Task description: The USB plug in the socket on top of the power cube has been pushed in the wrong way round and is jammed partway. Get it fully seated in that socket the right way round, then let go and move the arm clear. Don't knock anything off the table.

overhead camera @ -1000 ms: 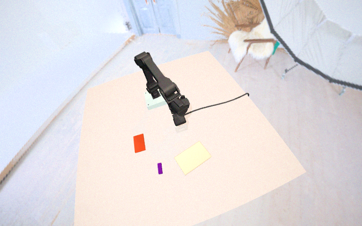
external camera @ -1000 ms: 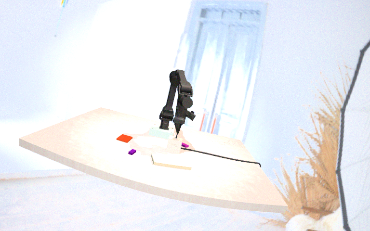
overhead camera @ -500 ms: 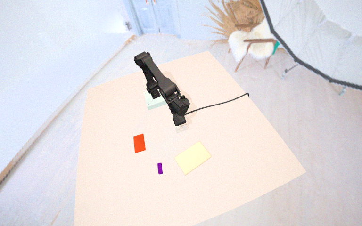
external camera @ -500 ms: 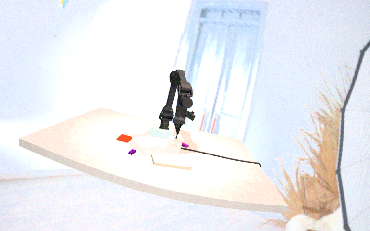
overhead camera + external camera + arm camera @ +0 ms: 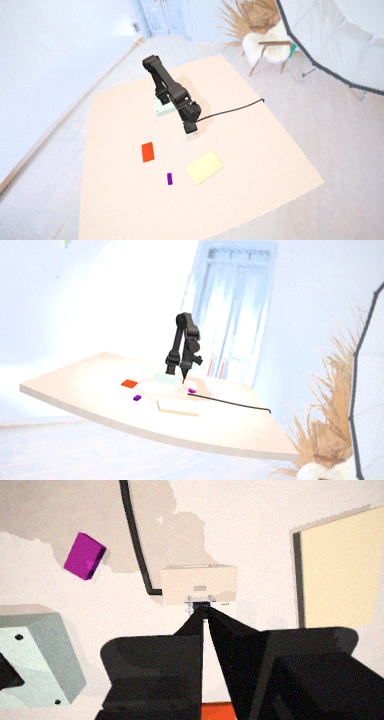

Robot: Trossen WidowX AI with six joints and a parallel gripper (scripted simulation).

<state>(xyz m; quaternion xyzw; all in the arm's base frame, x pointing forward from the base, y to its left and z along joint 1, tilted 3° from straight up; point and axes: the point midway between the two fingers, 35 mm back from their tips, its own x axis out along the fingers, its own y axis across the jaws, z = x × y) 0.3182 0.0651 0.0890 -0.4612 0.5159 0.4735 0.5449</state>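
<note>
My gripper tip is now 20 mm above the silver USB plug. From my gripper tip the other things lie so: orange card 20 mm behind, 290 mm to the right, 100 mm below; then cream pad 220 mm ahead, 30 mm to the right, 100 mm below; then purple block 150 mm behind, 70 mm to the left, 100 mm below.
</note>
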